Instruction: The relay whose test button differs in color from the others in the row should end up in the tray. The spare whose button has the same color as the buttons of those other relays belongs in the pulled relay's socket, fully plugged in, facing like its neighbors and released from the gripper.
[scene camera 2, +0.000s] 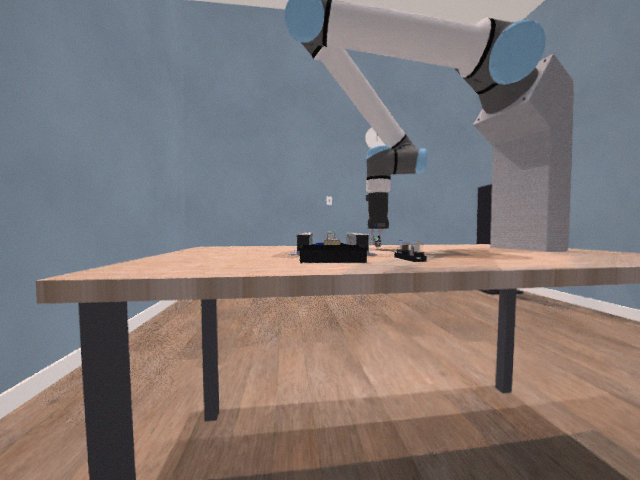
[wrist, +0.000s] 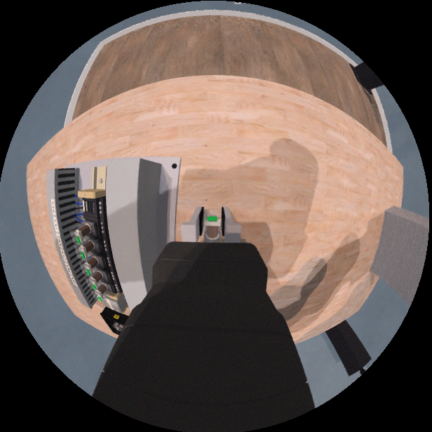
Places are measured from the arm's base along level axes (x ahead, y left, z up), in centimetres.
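Pixels of known places: gripper, fingertip midpoint: (scene camera 2: 375, 244); arm's base, link origin: (scene camera 2: 509, 92).
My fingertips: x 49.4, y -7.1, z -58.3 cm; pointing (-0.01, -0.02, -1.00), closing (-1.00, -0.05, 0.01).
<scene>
Ahead of a thing's pixels: the offset from my fingertips to its top centre. "spot": to the spot under its first point.
My gripper (scene camera 2: 377, 243) (wrist: 212, 215) is shut on a clear relay (wrist: 213, 231) with a green button, low over the table right of the panel; whether the relay touches the table cannot be told. In the wrist view several relays in the row (wrist: 92, 262) show green buttons. A dark socket (wrist: 90, 207) above them, beside blue wires, appears to hold no relay. The black box, apparently the tray {dx +21.5, dy +34.9, dz +1.8 cm} (scene camera 2: 333, 254) (wrist: 109, 318), stands at the panel's near end; its contents are mostly hidden. In the scene view, a black holder {dx +0.5, dy +38.1, dz +3.2 cm} (scene camera 2: 410, 254) carries clear relays, one with a blue part.
The panel's grey right duct {spot: dx +12.4, dy +23.5, dz +3.4 cm} (scene camera 2: 357, 238) (wrist: 124, 215) stands between the row and my gripper. The slotted left duct {dx +28.0, dy +7.5, dz +4.6 cm} (scene camera 2: 304, 239) (wrist: 66, 192) runs along the other side. The robot's grey pedestal (scene camera 2: 522, 191) (wrist: 404, 250) stands at the right.
</scene>
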